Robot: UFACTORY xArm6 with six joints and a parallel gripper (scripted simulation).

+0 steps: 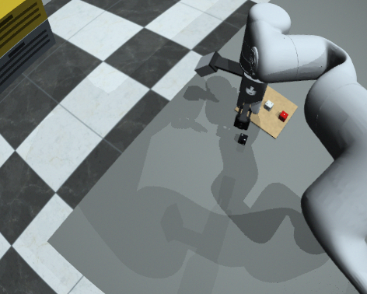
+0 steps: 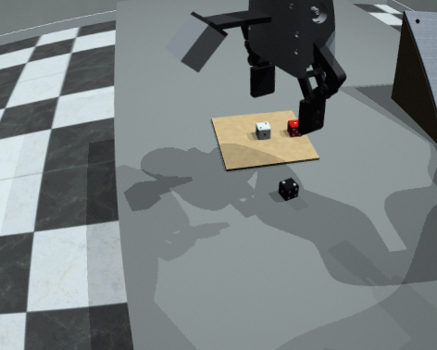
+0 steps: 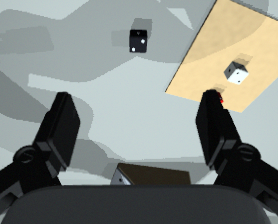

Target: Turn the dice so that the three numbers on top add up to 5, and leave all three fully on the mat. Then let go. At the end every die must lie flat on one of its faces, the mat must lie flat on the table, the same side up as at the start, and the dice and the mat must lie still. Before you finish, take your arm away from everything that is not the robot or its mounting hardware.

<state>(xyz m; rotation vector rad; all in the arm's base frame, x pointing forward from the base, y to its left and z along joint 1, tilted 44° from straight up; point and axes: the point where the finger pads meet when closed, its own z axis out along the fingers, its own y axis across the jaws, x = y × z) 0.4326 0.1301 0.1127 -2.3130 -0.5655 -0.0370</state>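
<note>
My gripper is now 13 cm above the black die, 1 cm to the left of it and 1 cm past it. Round my hand: red die (14 cm to the right, 13 cm below, 5 cm behind); then white die (14 cm to the right, 13 cm below); then tan mat (14 cm to the right, 14 cm below).
</note>
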